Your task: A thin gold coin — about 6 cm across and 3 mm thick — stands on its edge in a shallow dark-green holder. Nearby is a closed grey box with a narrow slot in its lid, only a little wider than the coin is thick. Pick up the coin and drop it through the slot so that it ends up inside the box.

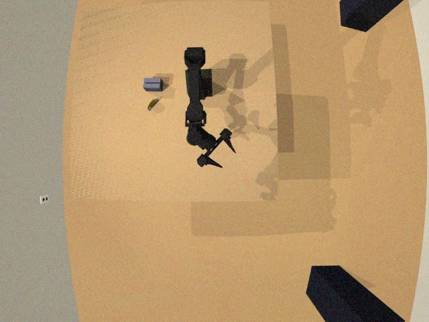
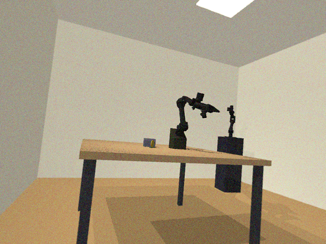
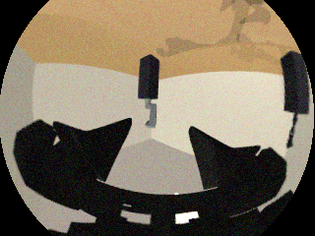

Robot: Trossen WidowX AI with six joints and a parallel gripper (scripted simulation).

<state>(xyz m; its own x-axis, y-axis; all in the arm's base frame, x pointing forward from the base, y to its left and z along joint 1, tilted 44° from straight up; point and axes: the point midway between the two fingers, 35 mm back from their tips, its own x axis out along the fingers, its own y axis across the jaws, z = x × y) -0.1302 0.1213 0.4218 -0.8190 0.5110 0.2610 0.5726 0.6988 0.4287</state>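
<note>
The gold coin is 460 mm ahead of my gripper tip, 290 mm to the right of it and 310 mm below it.
</note>
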